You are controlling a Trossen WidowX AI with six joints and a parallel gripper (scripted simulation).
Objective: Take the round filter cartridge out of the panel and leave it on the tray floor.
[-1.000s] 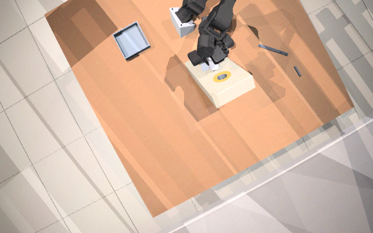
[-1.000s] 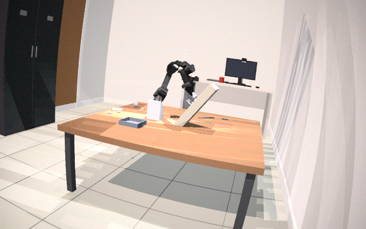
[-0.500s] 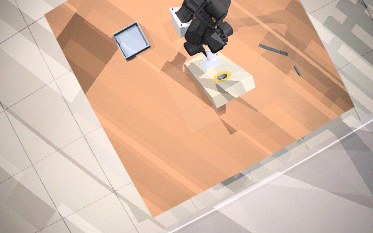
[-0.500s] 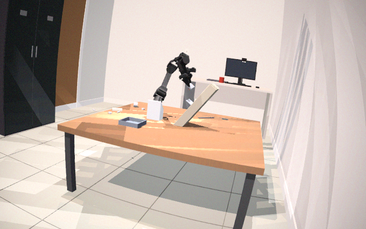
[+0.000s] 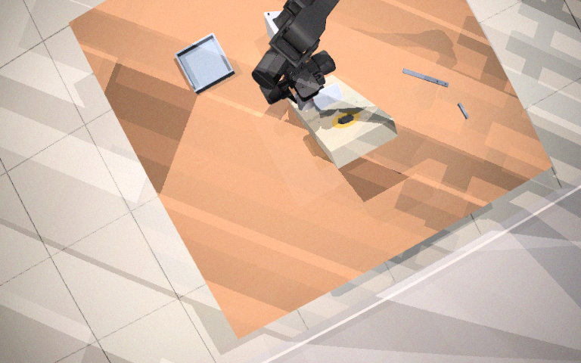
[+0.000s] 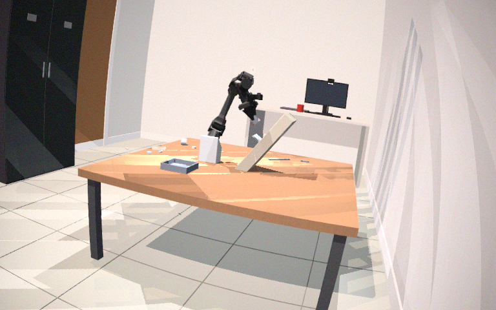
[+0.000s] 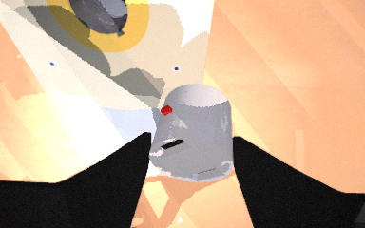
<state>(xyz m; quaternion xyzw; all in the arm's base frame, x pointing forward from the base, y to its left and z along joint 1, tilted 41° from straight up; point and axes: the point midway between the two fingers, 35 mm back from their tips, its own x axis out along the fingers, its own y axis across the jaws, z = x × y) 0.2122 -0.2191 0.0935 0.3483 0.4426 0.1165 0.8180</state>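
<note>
My gripper tip is now 340 mm past the grey tray, 270 mm above it and 170 mm to the left of it. Also, from my gripper tip: white filter cartridge (right at my gripper tip); then cream service panel (110 mm below, 80 mm ahead, 70 mm to the left).
</note>
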